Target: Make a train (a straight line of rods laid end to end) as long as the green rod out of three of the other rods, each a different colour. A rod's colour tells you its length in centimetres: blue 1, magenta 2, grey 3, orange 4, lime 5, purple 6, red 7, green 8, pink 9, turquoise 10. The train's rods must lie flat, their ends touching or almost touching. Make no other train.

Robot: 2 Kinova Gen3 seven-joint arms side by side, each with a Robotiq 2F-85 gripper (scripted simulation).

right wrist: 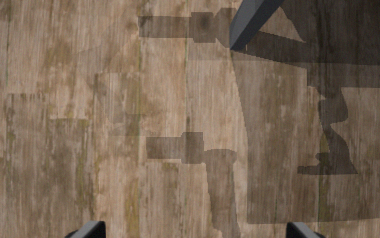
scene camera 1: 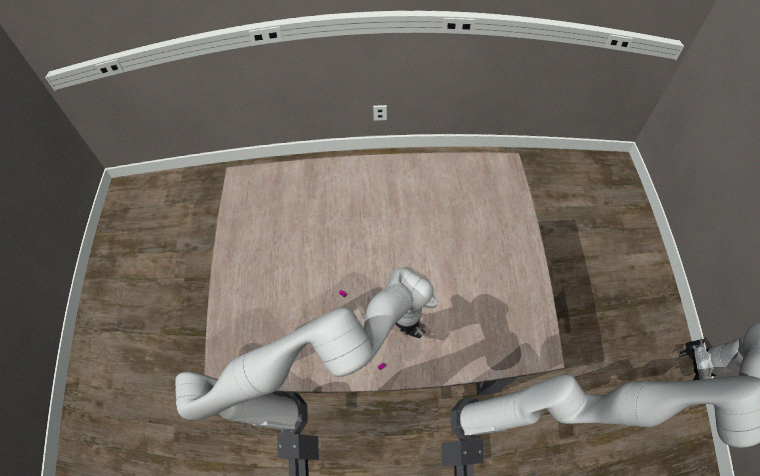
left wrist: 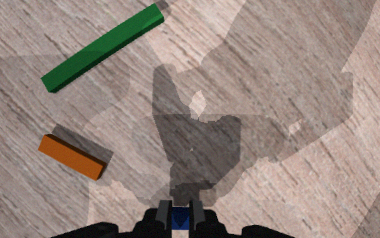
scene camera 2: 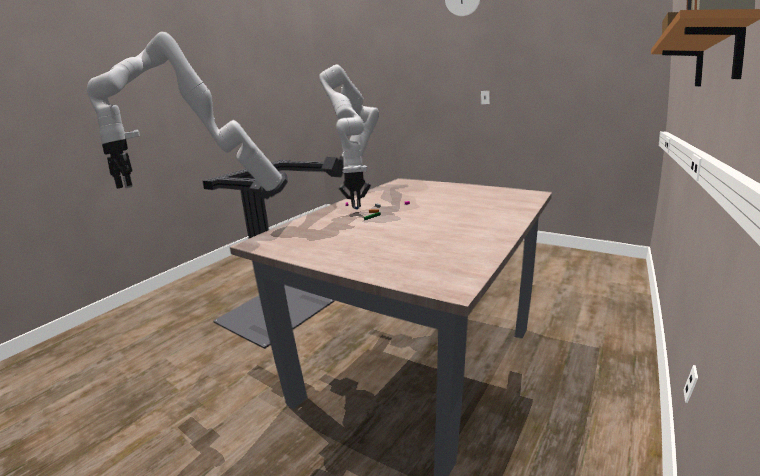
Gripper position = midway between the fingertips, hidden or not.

In view: my left gripper (left wrist: 180, 217), my right gripper (scene camera 2: 124, 187), an orange rod (left wrist: 71, 156) and a green rod (left wrist: 131, 29).
The right wrist view does not show the orange rod: it is out of frame. The right wrist view does not show the green rod: it is out of frame.
